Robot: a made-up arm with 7 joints. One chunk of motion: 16 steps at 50 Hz.
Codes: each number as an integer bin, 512 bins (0 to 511) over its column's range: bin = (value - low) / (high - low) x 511, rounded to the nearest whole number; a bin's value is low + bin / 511 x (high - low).
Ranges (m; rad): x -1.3..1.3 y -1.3..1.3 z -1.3..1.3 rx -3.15..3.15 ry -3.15..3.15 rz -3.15..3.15
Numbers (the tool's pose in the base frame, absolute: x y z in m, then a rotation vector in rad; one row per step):
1: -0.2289 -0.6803 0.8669 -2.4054 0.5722 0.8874
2: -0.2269 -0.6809 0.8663 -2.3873 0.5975 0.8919
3: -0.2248 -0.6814 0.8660 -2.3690 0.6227 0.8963
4: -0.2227 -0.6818 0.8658 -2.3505 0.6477 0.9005
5: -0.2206 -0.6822 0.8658 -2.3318 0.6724 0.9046
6: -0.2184 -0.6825 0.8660 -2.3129 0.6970 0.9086
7: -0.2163 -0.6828 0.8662 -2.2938 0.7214 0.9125
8: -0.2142 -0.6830 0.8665 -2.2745 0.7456 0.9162
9: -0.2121 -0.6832 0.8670 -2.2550 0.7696 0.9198
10: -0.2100 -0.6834 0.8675 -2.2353 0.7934 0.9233
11: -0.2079 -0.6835 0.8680 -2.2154 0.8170 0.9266
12: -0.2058 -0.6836 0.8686 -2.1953 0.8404 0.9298
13: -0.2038 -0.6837 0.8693 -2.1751 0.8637 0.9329
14: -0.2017 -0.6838 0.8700 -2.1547 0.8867 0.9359
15: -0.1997 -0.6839 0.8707 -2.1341 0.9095 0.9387
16: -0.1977 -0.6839 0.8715 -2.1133 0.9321 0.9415
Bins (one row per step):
1: 211 122 426 60 302 327
2: 211 122 426 62 304 328
3: 211 122 426 63 306 328
4: 212 122 426 65 308 329
5: 212 121 426 66 310 329
6: 213 121 426 68 312 329
7: 213 121 426 69 314 330
8: 213 121 426 71 316 330
9: 214 121 426 73 318 330
10: 214 121 426 74 320 330
11: 215 121 426 76 322 331
12: 215 121 426 77 324 331
13: 215 121 426 79 326 331
14: 216 121 426 81 327 331
15: 216 121 427 82 329 332
16: 217 121 427 84 331 332

